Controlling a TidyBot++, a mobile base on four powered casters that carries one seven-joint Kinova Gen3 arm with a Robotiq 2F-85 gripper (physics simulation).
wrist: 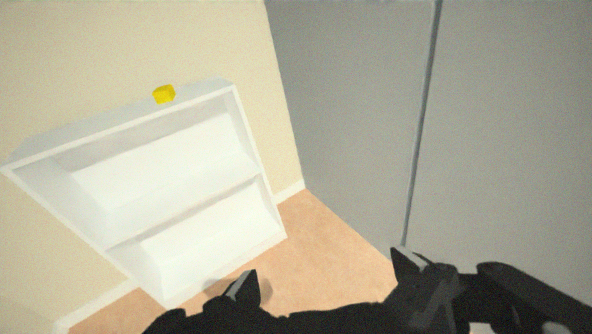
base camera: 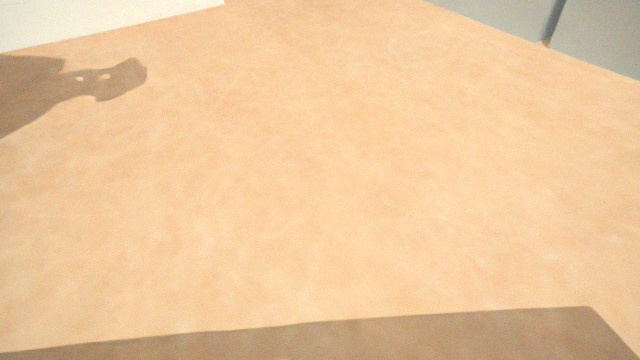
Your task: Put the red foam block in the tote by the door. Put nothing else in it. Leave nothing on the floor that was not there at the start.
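My gripper (wrist: 324, 273) is open, with its two dark fingers wide apart at the bottom of the wrist view and no object between them. The red foam block and the tote do not show in either view. A small yellow block (wrist: 164, 94) sits on top of a white shelf unit (wrist: 195, 181) at the left of the wrist view, well away from the fingers. In the base camera view, a shadow that looks like the arm's falls on the floor at the left.
The shelf unit stands against a beige wall (wrist: 125, 40). A tall grey panelled surface (wrist: 350, 125) (base camera: 595, 35) with a dark vertical seam stands at the right. A white base edge (base camera: 100, 20) shows at the upper left. The floor (wrist: 320, 240) (base camera: 320, 175) is orange-tan.
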